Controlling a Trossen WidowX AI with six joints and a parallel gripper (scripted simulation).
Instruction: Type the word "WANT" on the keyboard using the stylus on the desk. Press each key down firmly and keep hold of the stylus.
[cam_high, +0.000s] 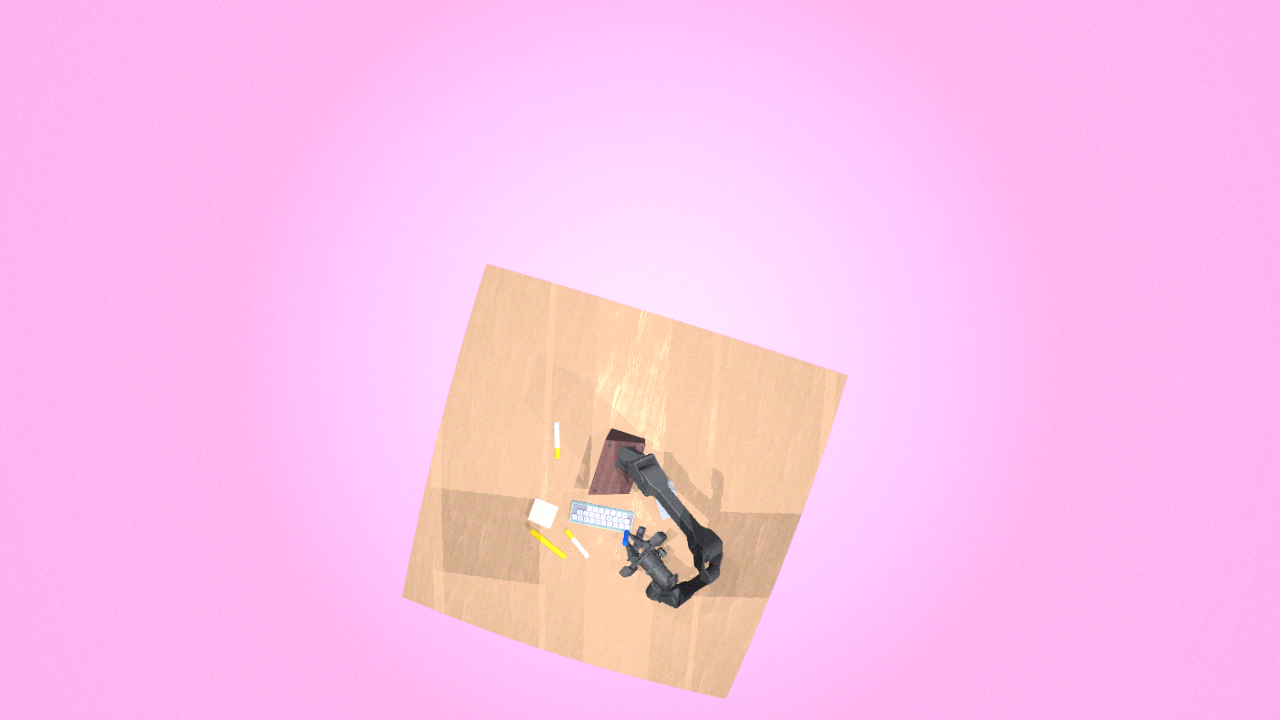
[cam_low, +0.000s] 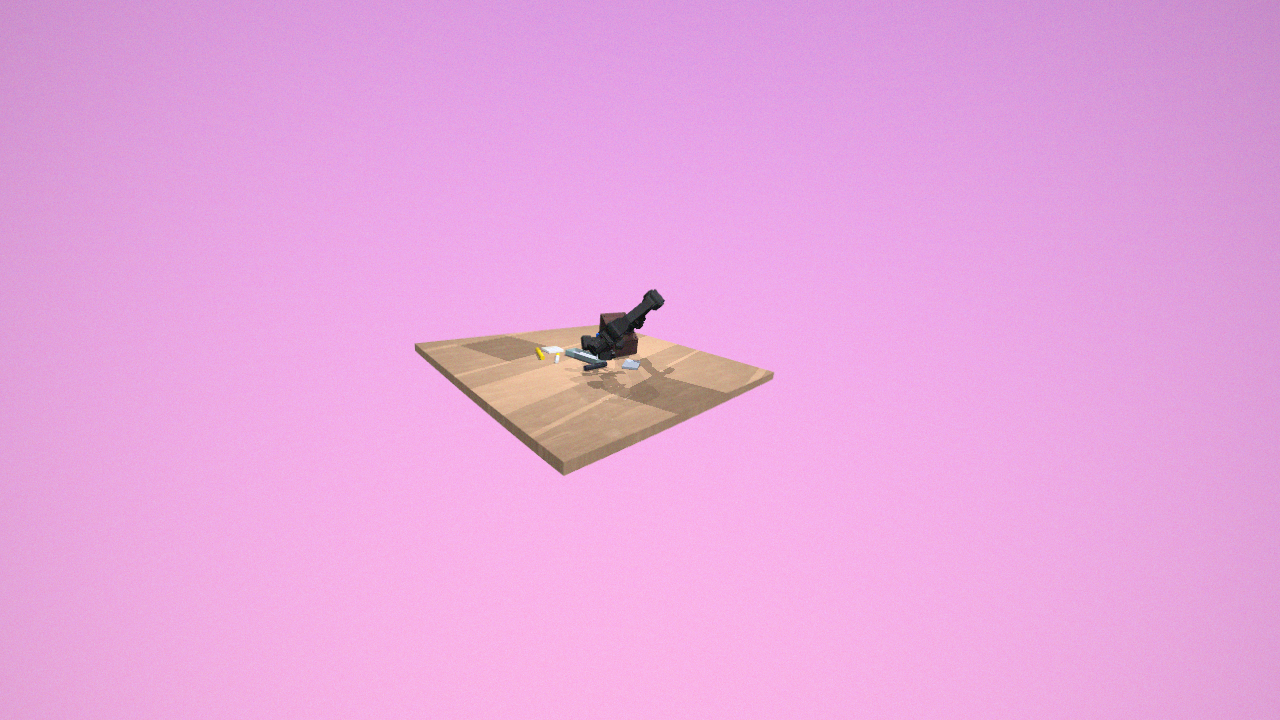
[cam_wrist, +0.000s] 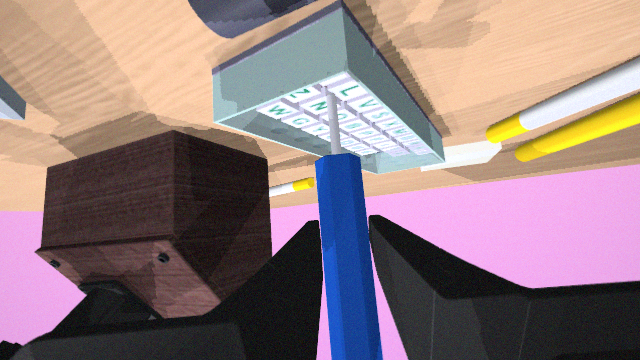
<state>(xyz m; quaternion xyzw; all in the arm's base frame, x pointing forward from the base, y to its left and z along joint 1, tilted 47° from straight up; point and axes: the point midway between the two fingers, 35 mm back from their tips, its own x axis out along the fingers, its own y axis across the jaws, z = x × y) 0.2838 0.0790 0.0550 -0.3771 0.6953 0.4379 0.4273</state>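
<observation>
Now: the dark pen 50 mm ahead of my gripper tip, 50 mm to the left of it and 70 mm below it. From my gripper tip the other things lie so: blue stylus: 10 mm below; then white pad: 30 mm ahead, 290 mm to the right, 70 mm below; then grey card: 130 mm behind, 110 mm to the left, 80 mm below.
</observation>
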